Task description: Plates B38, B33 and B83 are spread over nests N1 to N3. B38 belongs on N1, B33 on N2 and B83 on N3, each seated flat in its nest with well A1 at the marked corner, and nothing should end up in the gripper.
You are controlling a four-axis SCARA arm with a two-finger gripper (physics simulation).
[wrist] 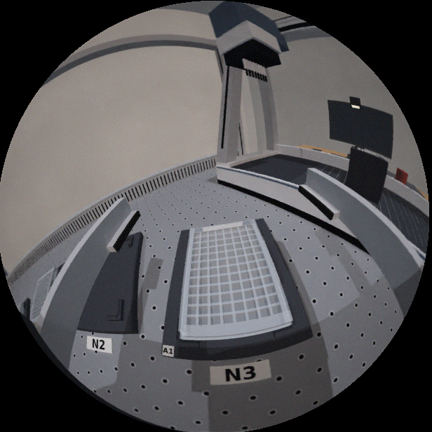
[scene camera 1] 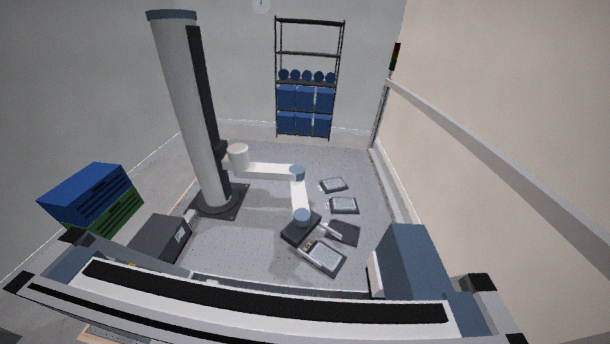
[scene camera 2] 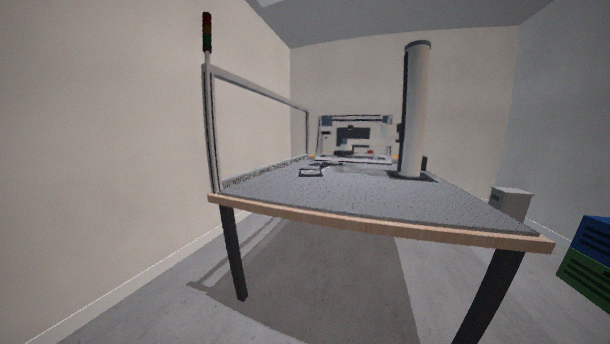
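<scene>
My gripper is open and empty, its fingers spread above and either side of nest N3. A pale gridded plate lies in N3, apparently flat; its code and well A1 cannot be read. The nest's A1 mark is at the lower left in the wrist view. Nest N2, dark and without a plate, is left of N3 in the wrist view. Two more plates lie in nests farther along the row; their codes and nest labels are unreadable. One plate shows in scene camera 2.
A white column carries the arm. A blue-grey housing stands beside the nests, near the gantry frame. A dark box stands near the column. A guard frame runs along the table's side.
</scene>
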